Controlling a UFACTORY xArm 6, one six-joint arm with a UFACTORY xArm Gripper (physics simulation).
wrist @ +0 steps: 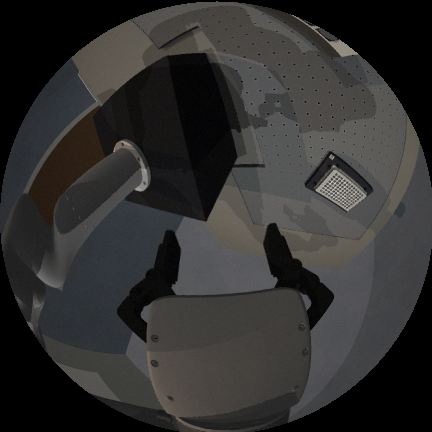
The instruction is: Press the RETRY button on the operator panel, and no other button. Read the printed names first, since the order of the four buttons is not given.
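Frame: origin at the arm's base, x ahead, y left, z up, level; millimetres.
Seen in the pictures: gripper, between the fingertips: (221, 236); arm's base, origin of its link: (131, 164).
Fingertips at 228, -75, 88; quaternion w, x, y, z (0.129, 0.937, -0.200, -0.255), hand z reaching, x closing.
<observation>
Offsets run from my fingertips to a thing's top centre, as dx, dy, dz. "spot": to the spot under its first point. Level surfaces: height alone.
My gripper (221, 236) is open, its two dark fingers wide apart with nothing between them, in the lower middle of the wrist view. The grey floor shows behind the fingertips. The operator panel with its four buttons cannot be made out in this view, and no printed button names can be read, RETRY included.
A perforated grey board @(dz -233) (280, 150) lies on the table at the upper right. A white multi-hole plate @(+156, -164, -207) (342, 189) sits in a black holder @(spot: +210, -150, -218) (360, 186) on it. A large black box (145, 105) stands at the upper left, beside a grey cylindrical arm part (102, 190).
</observation>
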